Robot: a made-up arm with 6 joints.
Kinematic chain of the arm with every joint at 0, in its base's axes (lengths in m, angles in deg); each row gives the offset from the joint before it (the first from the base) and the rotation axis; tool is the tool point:
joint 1: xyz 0 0 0.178 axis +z
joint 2: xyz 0 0 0 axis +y
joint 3: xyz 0 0 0.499 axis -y
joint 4: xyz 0 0 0 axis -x
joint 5: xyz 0.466 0 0 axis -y
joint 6: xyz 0 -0.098 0 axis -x
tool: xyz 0 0 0
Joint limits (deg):
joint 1: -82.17..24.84
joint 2: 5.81..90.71
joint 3: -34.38..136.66
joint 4: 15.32..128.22
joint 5: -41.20..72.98
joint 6: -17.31..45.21
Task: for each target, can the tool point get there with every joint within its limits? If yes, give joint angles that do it. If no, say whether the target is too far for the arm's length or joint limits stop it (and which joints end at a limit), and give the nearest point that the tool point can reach.
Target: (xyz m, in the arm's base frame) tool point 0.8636 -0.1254 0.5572
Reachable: yes | joints -2.65 77.67 107.34 29.50 -21.19 10.85
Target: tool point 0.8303 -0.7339 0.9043
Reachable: no: too far | nearest point 0.6111 -0.5402 0.7126 | short by 0.350 m
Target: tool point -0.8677 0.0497 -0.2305
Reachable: no: joint limits stop it (at a limit: joint 1, joint 2, joint 3, joint 4) | nearest point -0.0593 -0.2628 -0.2244 | short by 0.867 m
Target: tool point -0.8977 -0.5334 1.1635
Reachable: no: too far | nearest point -0.2880 -0.1557 0.9642 | short by 0.744 m
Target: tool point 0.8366 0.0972 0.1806
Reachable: yes | joints 9.99 60.50 19.32 59.75 -13.64 -7.89
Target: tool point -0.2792 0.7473 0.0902
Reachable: no: joint limits stop it (at a limit: joint 1, joint 3, joint 4) | nearest point 0.2437 0.1796 -0.2520 | short by 0.844 m
